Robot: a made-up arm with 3 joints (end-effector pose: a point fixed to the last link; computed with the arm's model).
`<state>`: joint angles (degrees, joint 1 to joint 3).
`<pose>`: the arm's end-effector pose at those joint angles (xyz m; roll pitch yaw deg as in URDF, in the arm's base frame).
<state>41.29 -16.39 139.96</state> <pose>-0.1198 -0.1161 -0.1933 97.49 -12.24 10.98</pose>
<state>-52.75 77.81 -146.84</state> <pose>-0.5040 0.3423 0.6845 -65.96 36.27 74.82</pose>
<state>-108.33 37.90 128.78</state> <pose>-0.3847 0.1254 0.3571 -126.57 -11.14 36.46</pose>
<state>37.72 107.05 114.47</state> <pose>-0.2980 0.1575 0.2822 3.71 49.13 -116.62</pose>
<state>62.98 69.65 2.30</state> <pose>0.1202 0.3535 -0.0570 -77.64 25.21 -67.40</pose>
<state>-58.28 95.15 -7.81</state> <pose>0.1813 0.1661 0.6141 85.37 31.58 96.05</pose>
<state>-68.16 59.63 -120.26</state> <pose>-0.3877 0.2981 0.8412 -41.71 18.72 57.74</pose>
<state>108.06 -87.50 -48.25</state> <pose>-0.2927 -0.3017 -0.4127 -139.06 18.04 87.37</pose>
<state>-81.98 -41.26 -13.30</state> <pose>-0.3829 -0.0735 0.6877 70.65 -5.28 -40.98</pose>
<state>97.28 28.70 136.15</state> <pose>-0.3703 -0.2587 0.0749 39.76 -3.49 -28.51</pose>
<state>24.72 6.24 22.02</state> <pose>-0.1936 0.3521 0.3325 -2.83 5.67 -2.62</pose>
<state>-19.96 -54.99 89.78</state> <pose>-0.1187 0.0778 0.0833 122.11 -50.34 -25.98</pose>
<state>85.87 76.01 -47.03</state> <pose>0.0307 0.1942 -0.4590 -136.03 4.01 -75.98</pose>
